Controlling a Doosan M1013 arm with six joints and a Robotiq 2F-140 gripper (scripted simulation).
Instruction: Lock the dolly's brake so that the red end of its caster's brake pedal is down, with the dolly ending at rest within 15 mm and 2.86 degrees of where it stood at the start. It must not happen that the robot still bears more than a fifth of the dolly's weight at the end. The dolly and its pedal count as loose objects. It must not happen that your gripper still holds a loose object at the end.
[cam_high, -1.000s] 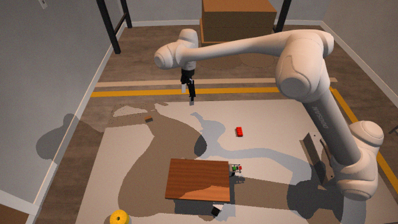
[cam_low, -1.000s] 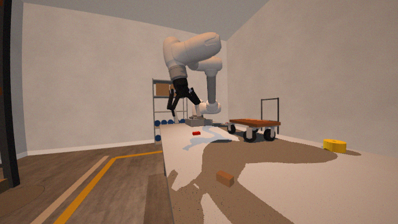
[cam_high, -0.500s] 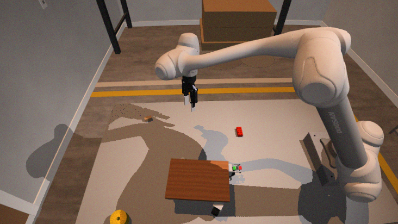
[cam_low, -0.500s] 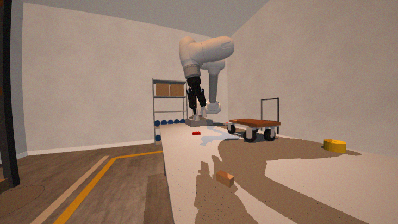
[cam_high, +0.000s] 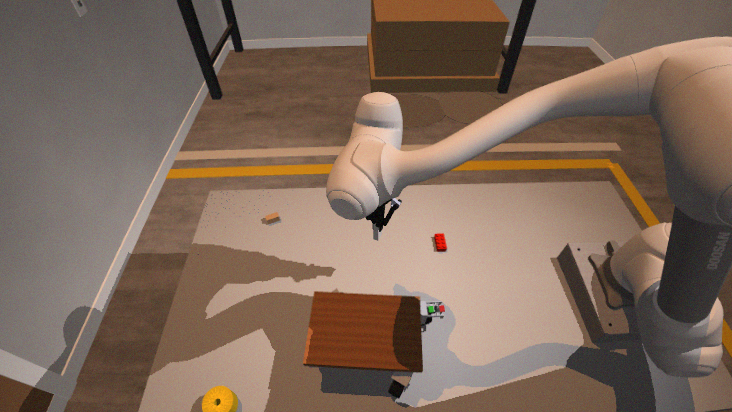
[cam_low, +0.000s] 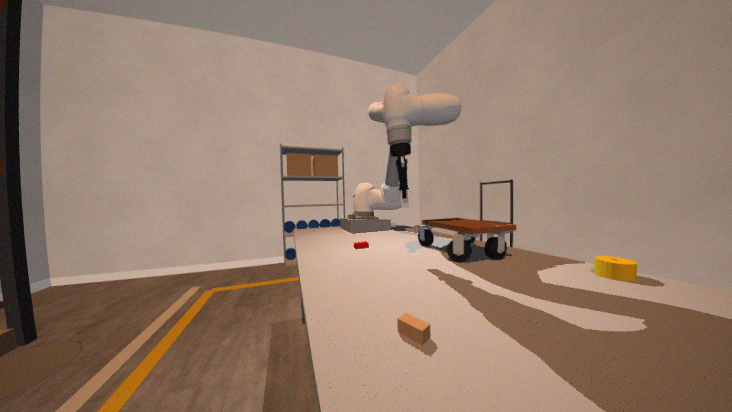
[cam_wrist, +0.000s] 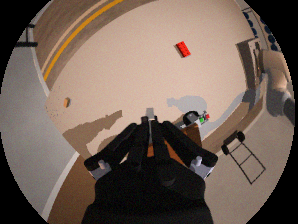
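Right now my hand is 170 mm past the brake pedal, 180 mm to the right of it and 140 mm above it. Round my hand: small tan block (380 mm ahead, 210 mm to the right, 210 mm below); then red brick (230 mm behind, 100 mm to the right, 210 mm below); then yellow spool (420 mm ahead, 420 mm to the left, 200 mm below).
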